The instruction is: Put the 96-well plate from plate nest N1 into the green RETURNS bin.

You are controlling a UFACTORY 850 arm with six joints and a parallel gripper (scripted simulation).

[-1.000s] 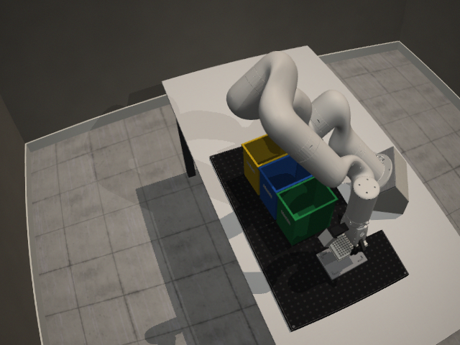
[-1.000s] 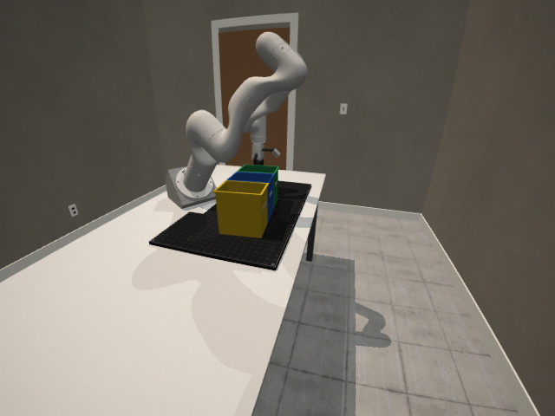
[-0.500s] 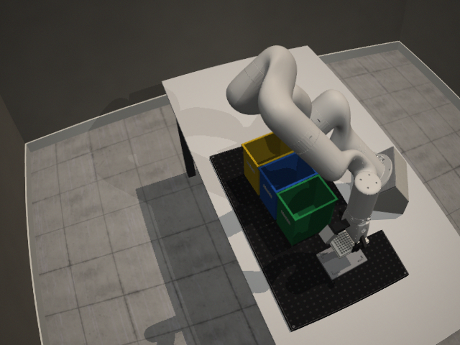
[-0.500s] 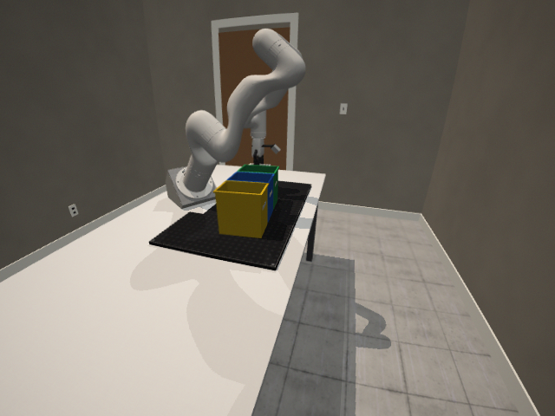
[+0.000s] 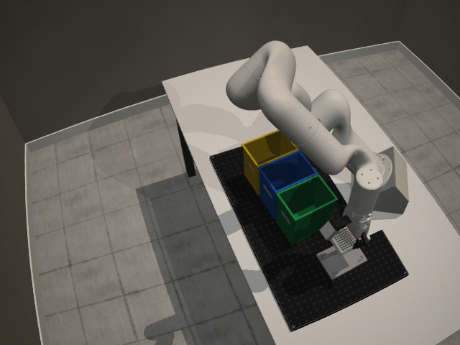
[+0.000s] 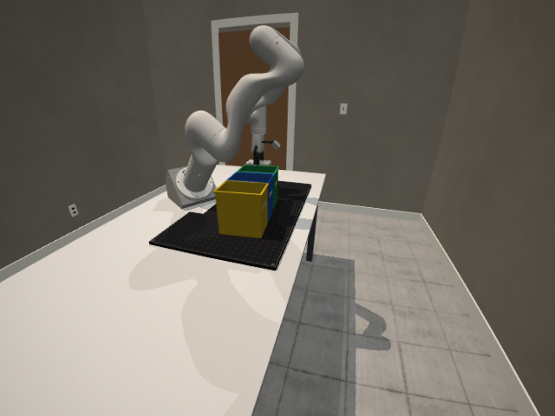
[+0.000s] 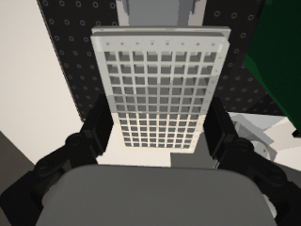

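Now: the green bin 210 mm to the right of my hand, 80 mm below it and 40 mm ahead of it. The rest, counted from my hand: blue bin (340 mm to the right, 80 mm below, 40 mm ahead); then white 96-well plate (10 mm below); then grey plate nest (160 mm below).
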